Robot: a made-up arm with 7 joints. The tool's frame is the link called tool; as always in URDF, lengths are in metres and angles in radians. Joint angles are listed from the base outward. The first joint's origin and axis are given. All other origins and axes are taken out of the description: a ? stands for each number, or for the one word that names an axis. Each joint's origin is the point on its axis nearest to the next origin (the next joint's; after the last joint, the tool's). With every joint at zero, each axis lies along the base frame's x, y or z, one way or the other. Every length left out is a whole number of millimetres.
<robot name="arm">
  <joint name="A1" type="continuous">
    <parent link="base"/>
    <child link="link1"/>
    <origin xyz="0 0 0.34"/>
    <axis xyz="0 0 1"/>
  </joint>
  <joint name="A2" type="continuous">
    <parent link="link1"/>
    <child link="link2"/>
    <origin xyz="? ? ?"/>
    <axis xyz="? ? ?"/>
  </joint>
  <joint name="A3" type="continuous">
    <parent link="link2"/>
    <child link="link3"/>
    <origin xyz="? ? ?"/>
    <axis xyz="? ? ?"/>
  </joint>
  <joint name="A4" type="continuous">
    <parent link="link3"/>
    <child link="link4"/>
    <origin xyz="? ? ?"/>
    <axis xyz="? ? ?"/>
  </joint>
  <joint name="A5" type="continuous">
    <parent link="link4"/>
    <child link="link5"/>
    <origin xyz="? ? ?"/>
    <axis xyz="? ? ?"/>
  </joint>
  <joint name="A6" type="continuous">
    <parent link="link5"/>
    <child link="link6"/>
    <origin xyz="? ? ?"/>
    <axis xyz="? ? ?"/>
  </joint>
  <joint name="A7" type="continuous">
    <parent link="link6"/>
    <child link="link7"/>
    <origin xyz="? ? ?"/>
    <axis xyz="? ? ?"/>
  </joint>
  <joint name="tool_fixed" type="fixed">
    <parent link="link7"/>
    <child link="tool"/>
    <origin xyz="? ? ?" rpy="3.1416 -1.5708 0"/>
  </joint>
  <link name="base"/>
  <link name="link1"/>
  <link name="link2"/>
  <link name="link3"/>
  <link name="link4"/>
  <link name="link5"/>
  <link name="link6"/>
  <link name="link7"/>
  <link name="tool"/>
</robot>
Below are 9 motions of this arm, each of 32 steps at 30 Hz.
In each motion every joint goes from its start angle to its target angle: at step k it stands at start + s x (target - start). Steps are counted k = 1, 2, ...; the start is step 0. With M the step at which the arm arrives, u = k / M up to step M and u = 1 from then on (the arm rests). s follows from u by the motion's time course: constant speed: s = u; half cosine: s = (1 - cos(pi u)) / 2; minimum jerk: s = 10 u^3 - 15 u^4 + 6 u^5.
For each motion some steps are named. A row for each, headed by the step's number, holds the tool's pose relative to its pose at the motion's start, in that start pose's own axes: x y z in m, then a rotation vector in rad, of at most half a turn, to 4 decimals.
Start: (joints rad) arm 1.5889 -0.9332 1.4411 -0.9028 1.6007 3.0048 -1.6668
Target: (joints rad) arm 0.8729 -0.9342 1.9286 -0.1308 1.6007 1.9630 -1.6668
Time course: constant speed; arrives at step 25
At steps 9, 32:
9: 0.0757 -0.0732 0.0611 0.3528 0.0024 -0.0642
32: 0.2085 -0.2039 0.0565 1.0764 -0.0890 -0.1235

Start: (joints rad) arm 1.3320 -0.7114 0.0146 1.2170 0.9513 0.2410 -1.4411
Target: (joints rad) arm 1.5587 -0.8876 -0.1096 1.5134 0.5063 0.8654 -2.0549
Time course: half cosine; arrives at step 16
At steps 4, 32:
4: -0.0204 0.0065 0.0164 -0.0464 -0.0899 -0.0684
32: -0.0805 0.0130 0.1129 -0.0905 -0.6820 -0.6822

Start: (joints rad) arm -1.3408 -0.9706 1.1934 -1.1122 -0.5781 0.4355 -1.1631
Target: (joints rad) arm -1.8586 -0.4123 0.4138 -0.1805 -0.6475 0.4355 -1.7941
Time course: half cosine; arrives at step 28
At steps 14, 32:
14: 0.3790 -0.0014 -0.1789 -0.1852 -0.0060 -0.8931
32: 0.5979 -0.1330 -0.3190 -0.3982 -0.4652 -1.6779

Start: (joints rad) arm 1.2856 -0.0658 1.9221 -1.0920 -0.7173 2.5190 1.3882
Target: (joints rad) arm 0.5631 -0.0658 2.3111 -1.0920 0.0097 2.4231 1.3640
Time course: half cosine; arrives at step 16
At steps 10, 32:
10: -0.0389 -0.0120 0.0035 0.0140 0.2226 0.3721
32: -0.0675 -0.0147 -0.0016 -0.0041 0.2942 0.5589

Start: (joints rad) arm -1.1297 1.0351 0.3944 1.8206 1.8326 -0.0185 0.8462
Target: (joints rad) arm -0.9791 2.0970 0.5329 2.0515 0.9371 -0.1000 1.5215
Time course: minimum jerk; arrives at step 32
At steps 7, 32:
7: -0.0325 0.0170 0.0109 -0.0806 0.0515 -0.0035
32: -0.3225 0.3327 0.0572 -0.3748 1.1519 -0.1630

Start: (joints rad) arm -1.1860 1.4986 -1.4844 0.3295 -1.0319 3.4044 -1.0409
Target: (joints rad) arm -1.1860 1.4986 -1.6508 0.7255 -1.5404 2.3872 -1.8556
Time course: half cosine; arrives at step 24
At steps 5, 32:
5: 0.0024 -0.0120 0.0181 0.1434 -0.0077 -0.0376
32: 0.1050 -0.2135 0.0755 1.2586 0.6161 -0.4740

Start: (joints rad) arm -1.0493 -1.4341 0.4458 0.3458 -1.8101 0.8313 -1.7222
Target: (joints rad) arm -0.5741 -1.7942 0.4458 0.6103 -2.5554 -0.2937 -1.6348
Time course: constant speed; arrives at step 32
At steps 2, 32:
2: 0.0369 0.0361 -0.0048 0.0409 0.0029 -0.0599
32: 0.5858 0.3249 -0.2806 0.4303 -0.6248 -0.6353

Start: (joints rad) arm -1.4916 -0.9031 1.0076 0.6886 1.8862 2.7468 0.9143
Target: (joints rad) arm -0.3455 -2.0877 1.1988 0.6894 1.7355 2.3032 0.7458
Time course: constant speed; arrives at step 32
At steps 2, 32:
2: 0.0368 0.0386 0.0350 -0.0588 0.0595 -0.0693
32: 1.0059 0.1376 0.1273 -0.6323 0.9228 -1.1510

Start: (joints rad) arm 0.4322 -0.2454 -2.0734 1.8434 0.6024 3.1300 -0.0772
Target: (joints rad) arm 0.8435 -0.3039 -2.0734 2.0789 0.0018 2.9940 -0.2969
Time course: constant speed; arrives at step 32
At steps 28, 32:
28: 0.0620 -0.0997 -0.0019 0.7083 -0.1949 0.0484
32: 0.0739 -0.1161 -0.0057 0.8150 -0.1954 0.0604

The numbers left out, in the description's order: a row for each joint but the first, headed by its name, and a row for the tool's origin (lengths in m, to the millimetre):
A2: xyz 0 -0.08 0, axis 0 -1 0
A3: xyz 0 0 0.54, axis 0 0 1
A4: xyz 0.02 0.06 0, axis 0 1 0
A5: xyz -0.02 0 0.39, axis 0 0 1
A6: xyz 0 -0.14 0, axis 0 -1 0
A7: xyz 0.02 0 0.16, axis 1 0 0
tool: xyz 0 0 0

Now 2 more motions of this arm.
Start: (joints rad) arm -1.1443 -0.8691 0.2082 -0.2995 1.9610 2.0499 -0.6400
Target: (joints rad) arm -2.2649 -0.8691 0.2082 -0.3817 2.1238 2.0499 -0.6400
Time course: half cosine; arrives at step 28
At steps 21, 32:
21: 0.6106 -0.2754 -0.0035 0.3429 0.6606 -0.4218
32: 0.6872 -0.3498 -0.0535 0.4087 0.7659 -0.4994

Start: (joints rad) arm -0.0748 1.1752 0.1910 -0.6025 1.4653 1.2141 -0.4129
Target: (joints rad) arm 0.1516 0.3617 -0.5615 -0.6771 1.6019 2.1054 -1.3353
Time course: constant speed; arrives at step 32
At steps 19, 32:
19: -0.1518 0.2533 -0.3623 -0.5942 -0.0147 -0.7559
32: -0.2986 0.2993 -0.6495 -0.9037 -0.2466 -1.2350

